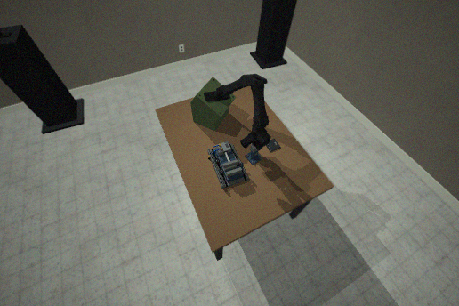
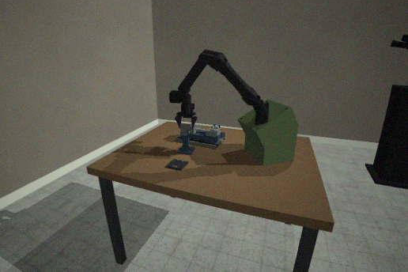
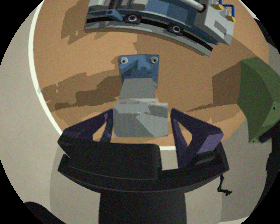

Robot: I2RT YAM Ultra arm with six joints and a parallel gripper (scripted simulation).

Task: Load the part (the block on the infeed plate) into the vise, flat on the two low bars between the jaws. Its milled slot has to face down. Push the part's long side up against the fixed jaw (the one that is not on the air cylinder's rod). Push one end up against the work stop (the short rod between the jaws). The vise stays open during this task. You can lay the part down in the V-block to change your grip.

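Now: the part 10 mm to the left of my hand. From my hand the other things lie so: vise 190 mm to the right, 110 mm below; then infeed plate 40 mm behind, 180 mm to the left, 150 mm below.
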